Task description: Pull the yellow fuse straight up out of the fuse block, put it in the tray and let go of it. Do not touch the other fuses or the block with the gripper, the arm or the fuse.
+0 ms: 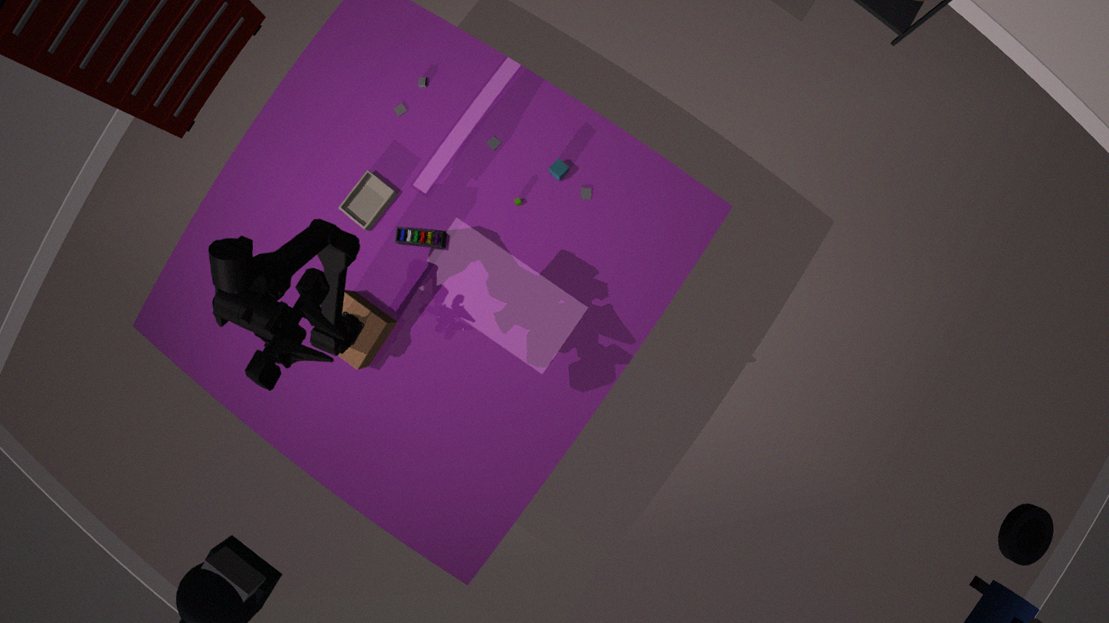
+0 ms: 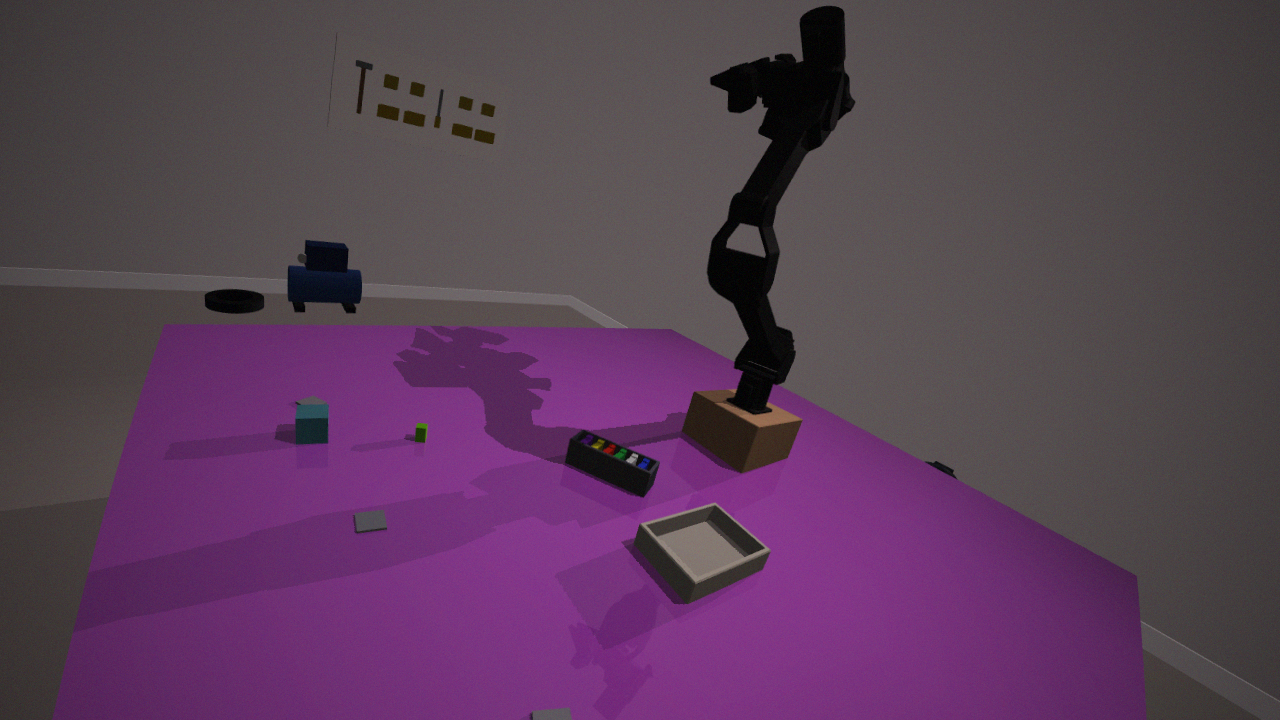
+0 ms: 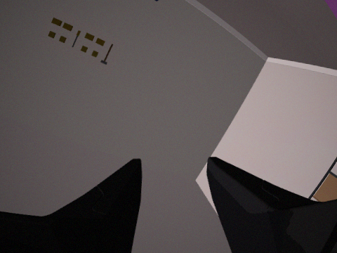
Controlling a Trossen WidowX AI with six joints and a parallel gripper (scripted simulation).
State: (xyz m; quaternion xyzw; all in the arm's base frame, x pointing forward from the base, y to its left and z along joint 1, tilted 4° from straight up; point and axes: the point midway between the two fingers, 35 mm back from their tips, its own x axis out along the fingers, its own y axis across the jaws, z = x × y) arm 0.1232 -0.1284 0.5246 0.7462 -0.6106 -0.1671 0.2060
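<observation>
Right now my gripper tip is 58 cm above the yellow fuse, 20 cm short of it and 14 cm to the right of it. Also, from my gripper tip: grey tray 60 cm below, 36 cm to the left, 19 cm ahead; teal cube 59 cm below, 54 cm ahead, 4 cm to the right; small green cube 59 cm below, 41 cm ahead.
</observation>
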